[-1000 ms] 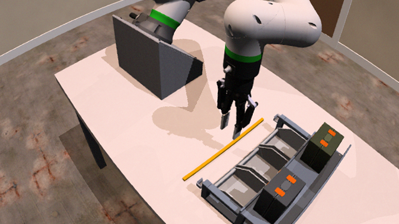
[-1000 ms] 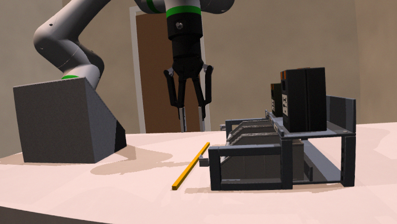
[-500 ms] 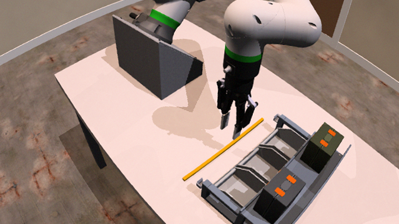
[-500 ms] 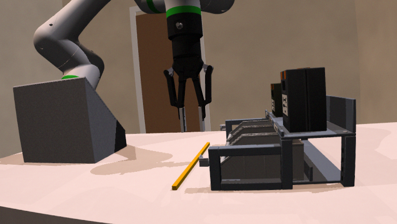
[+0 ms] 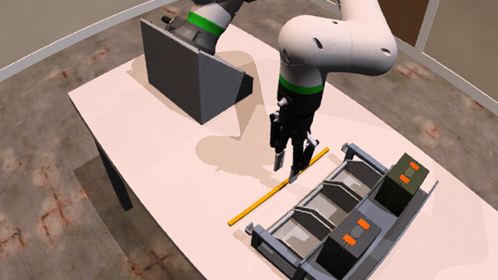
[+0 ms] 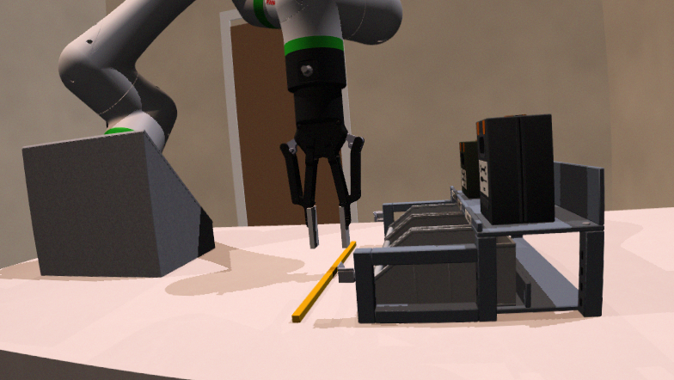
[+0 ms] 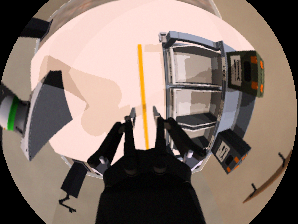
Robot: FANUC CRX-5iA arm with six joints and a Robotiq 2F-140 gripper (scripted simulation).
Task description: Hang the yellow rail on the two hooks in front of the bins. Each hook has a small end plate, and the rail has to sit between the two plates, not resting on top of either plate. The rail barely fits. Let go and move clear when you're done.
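Right now my hand is 7 cm above the yellow rail.
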